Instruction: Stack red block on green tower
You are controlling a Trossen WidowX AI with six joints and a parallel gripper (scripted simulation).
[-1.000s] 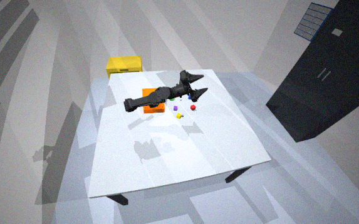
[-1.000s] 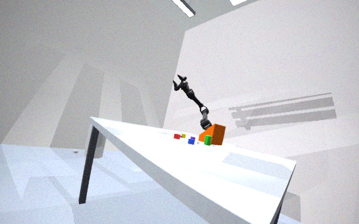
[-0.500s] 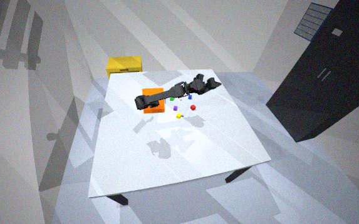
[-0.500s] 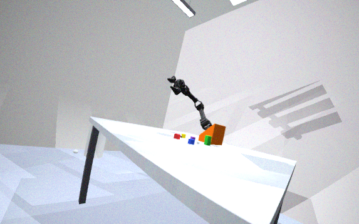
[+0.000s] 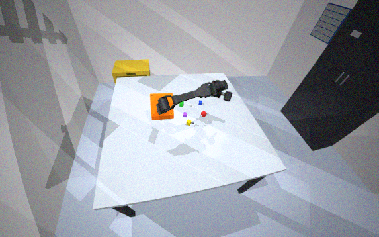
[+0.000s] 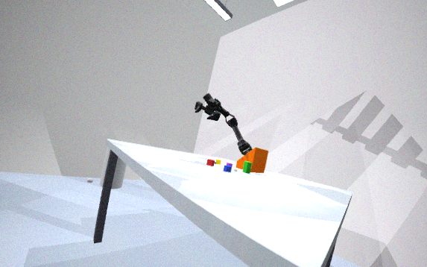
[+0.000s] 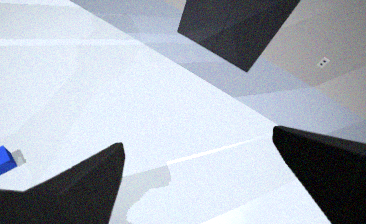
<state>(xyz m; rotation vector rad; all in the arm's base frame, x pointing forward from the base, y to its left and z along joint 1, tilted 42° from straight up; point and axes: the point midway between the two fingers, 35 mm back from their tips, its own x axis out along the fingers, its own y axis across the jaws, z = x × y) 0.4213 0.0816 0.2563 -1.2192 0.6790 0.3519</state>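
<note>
Right now my gripper tip is 8 cm past the red block, 10 cm to the right of it and 28 cm above it. Round my gripper tip: yellow block 23 cm behind, 28 cm below; then purple block 25 cm behind, 9 cm to the left, 28 cm below; then blue block 8 cm behind, 24 cm to the left, 28 cm below.
</note>
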